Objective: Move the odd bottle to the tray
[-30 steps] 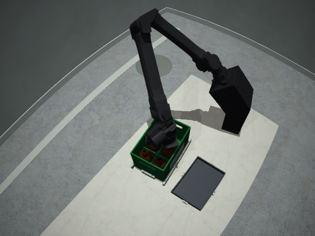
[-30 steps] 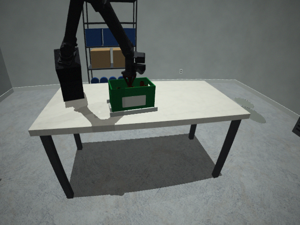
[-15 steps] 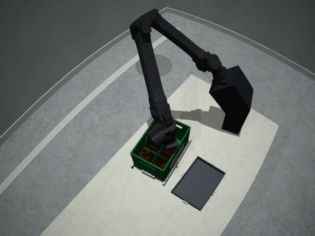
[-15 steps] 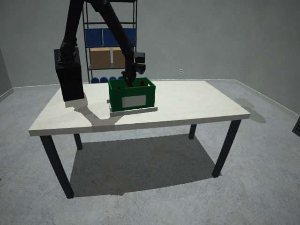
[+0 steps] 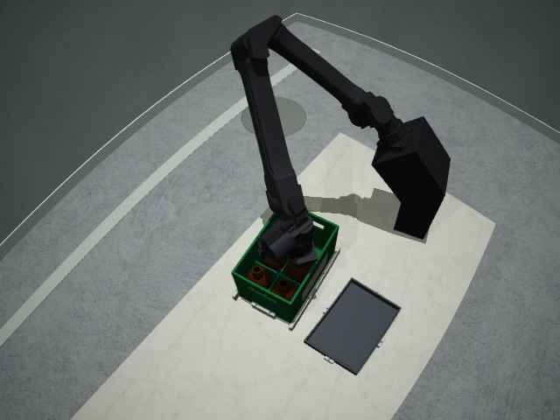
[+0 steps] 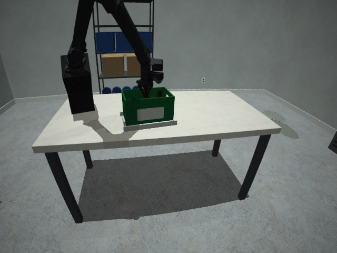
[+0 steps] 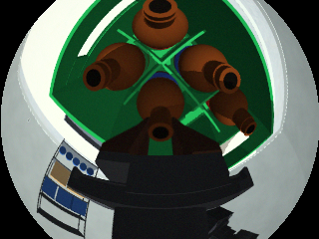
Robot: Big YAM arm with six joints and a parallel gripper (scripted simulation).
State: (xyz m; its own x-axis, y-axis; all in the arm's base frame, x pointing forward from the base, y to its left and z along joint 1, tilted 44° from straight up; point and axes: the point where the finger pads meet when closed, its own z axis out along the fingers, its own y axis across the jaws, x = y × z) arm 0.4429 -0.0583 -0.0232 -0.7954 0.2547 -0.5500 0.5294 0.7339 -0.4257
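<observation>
Now: hand 10 mm short of the crate, 40 mm to the left of it and 70 mm above it. Round my hand: tray (10 mm ahead, 220 mm to the left, 140 mm below).
</observation>
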